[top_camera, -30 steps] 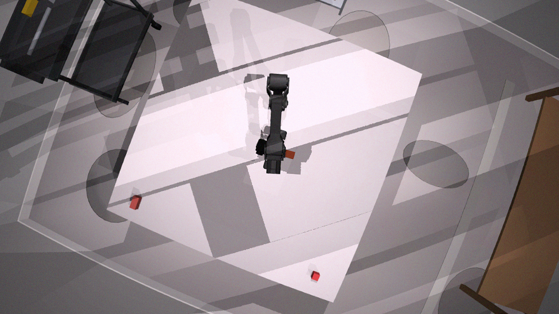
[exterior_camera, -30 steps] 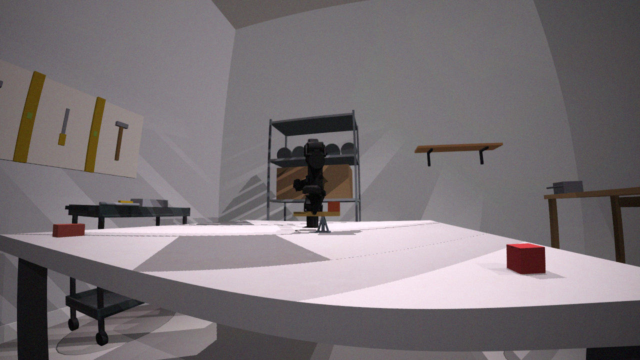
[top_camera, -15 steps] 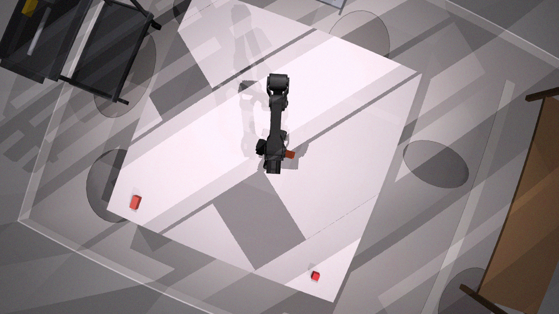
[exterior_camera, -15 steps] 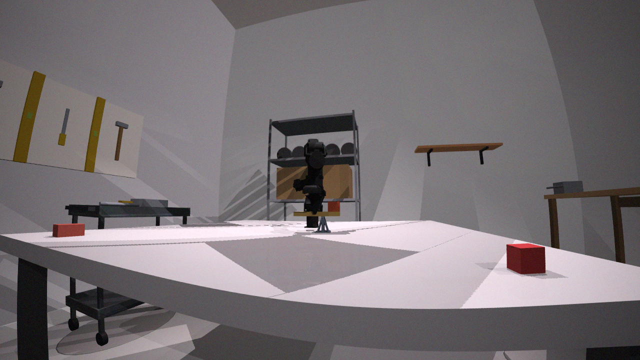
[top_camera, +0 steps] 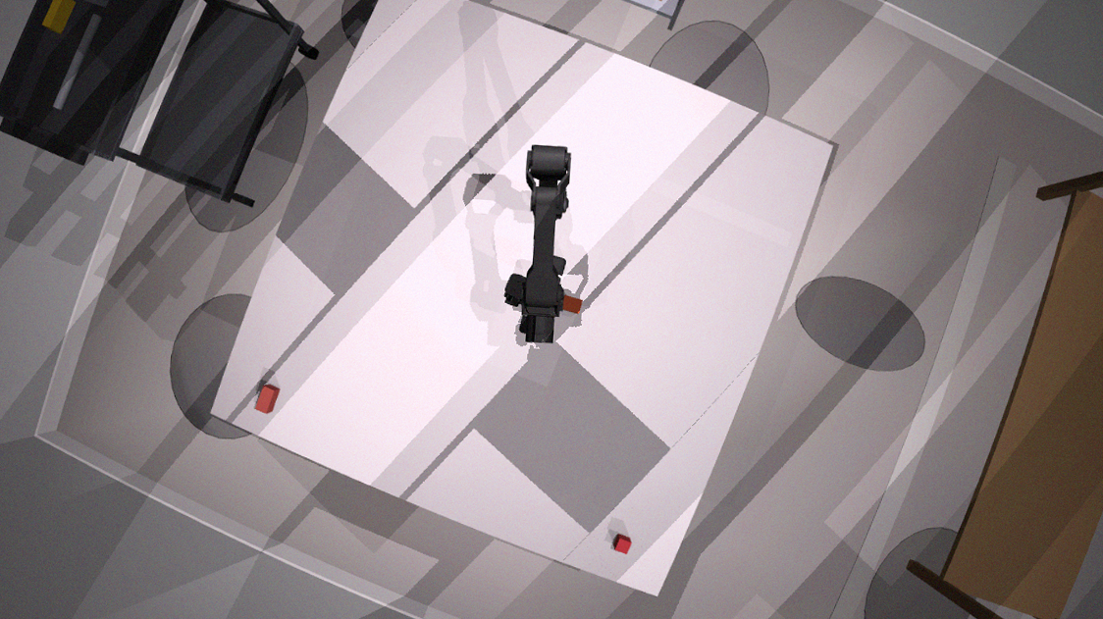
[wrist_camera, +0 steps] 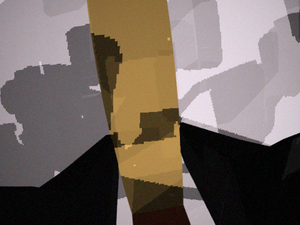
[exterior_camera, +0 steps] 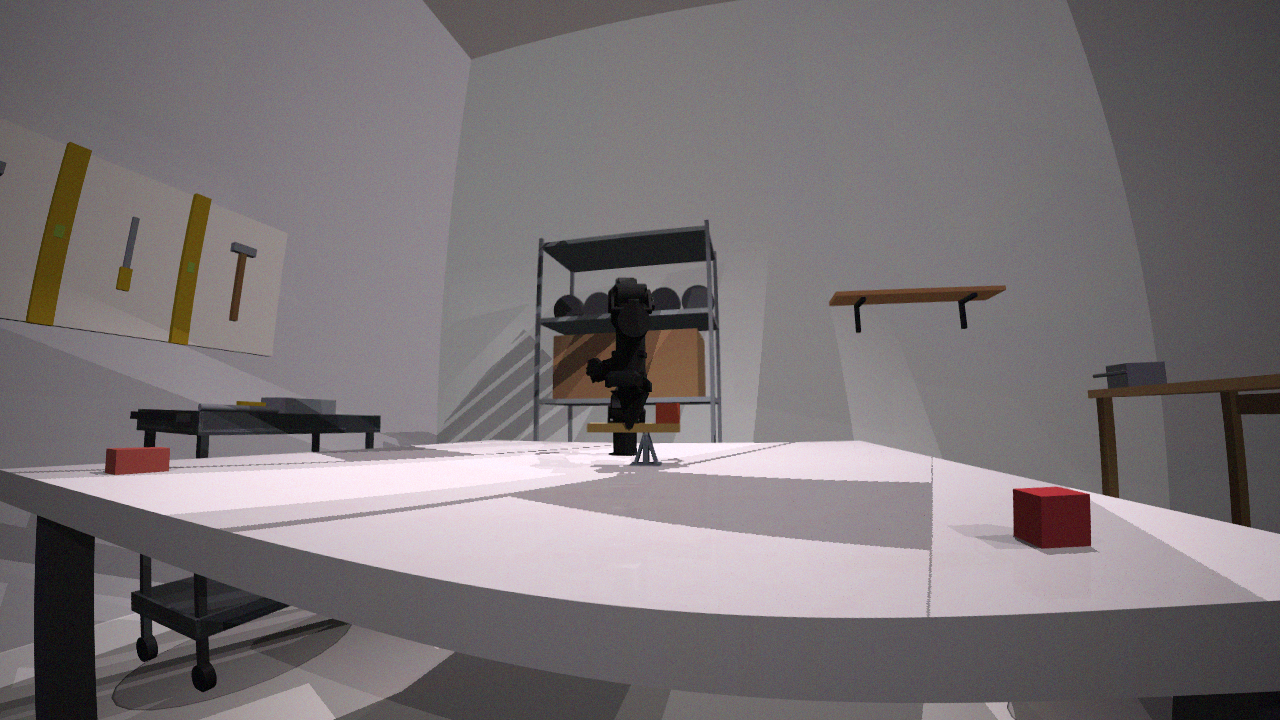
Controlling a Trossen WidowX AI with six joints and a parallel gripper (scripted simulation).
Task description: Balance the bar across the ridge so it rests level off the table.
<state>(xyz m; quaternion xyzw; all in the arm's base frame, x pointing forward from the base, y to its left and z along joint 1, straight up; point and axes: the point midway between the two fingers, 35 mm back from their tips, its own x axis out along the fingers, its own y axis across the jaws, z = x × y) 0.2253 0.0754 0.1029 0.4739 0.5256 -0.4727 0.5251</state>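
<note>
Right now the ridge is 30 mm to the left of my gripper tip and 10 mm below it.
</note>
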